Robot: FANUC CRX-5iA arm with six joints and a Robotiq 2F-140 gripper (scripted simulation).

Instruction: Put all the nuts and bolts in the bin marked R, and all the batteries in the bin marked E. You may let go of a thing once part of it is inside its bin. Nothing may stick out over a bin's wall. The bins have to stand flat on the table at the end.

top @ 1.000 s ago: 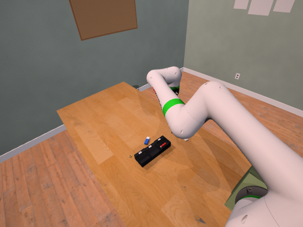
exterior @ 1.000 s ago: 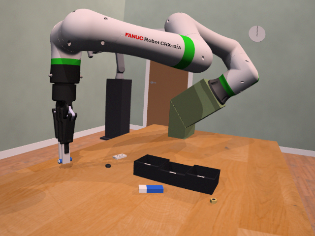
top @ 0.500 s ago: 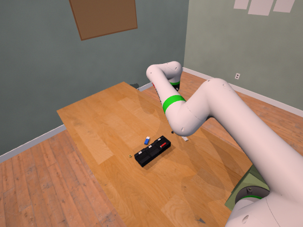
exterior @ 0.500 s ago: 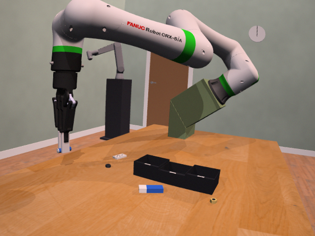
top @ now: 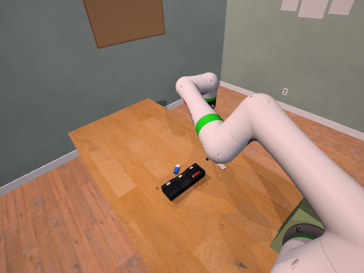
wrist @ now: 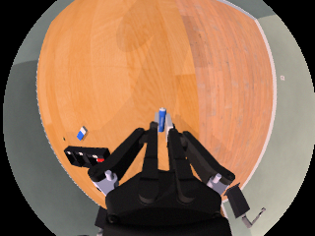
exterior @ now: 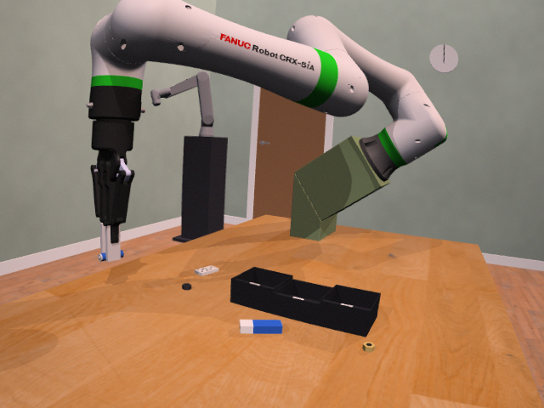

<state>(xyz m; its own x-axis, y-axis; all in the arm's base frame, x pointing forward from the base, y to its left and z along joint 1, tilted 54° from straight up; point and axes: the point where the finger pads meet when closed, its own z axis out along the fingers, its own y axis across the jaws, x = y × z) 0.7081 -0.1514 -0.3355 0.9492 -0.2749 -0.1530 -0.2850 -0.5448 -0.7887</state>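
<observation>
The red battery lies 140 mm behind my hand, 250 mm to the left of it and 90 mm below it. From my hand the other things lie so: blue battery: 30 mm below; then black nut: 100 mm behind, 100 mm to the left, 100 mm below; then white domino-like tile: 210 mm behind, 90 mm to the left, 90 mm below.
</observation>
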